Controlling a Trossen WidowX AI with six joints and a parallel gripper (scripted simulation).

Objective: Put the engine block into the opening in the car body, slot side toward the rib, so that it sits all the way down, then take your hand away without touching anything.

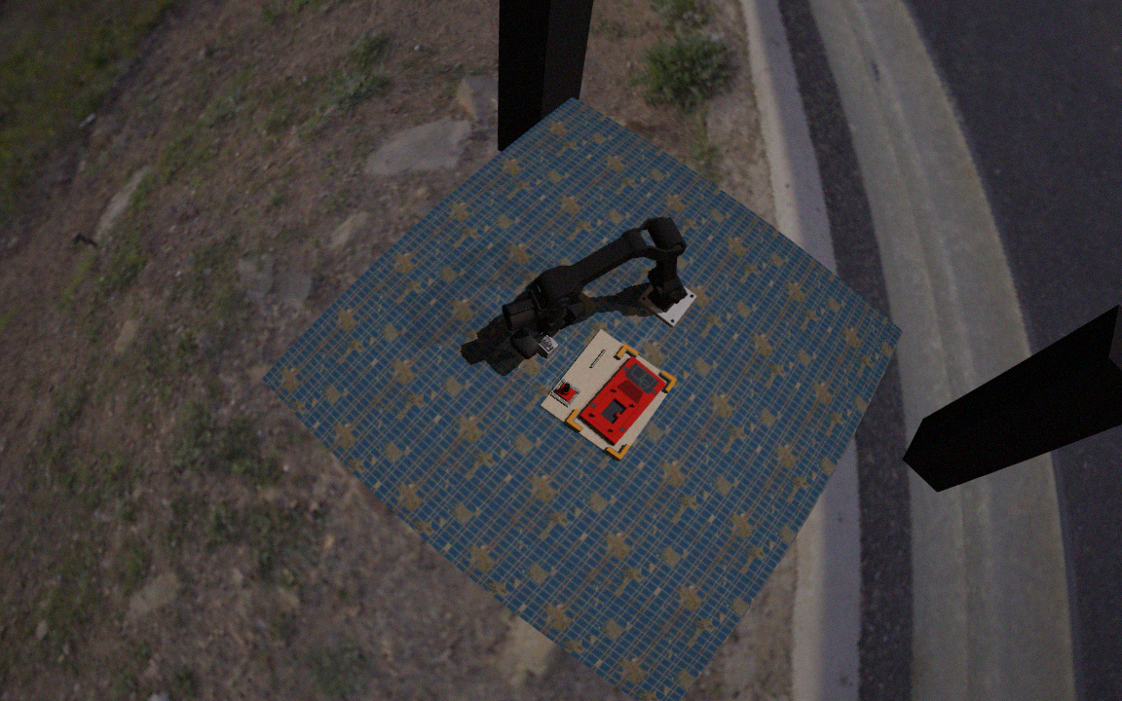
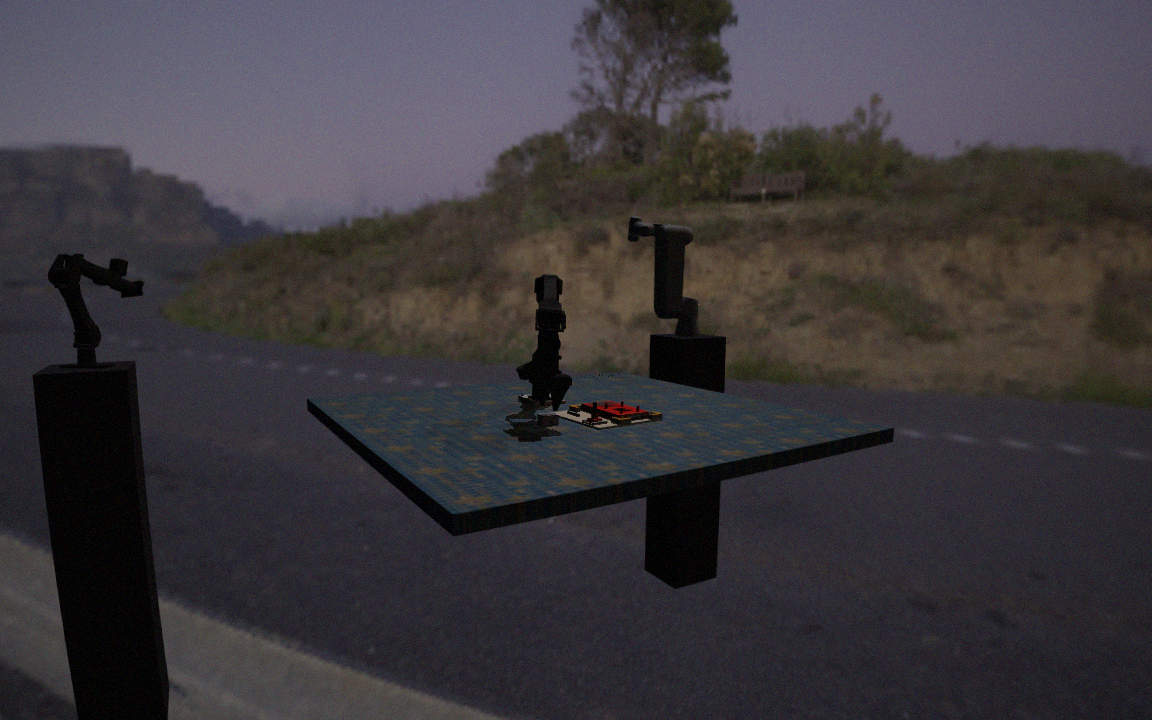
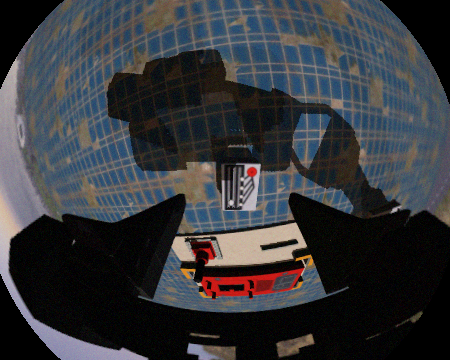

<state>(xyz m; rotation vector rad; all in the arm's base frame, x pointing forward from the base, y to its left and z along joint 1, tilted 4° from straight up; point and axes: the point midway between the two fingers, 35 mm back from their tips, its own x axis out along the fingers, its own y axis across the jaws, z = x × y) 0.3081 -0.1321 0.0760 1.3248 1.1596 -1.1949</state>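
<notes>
My gripper tip is now 3 cm above the engine block. Round my gripper tip: beige base plate (21 cm to the left, 3 cm below, 1 cm behind).
</notes>
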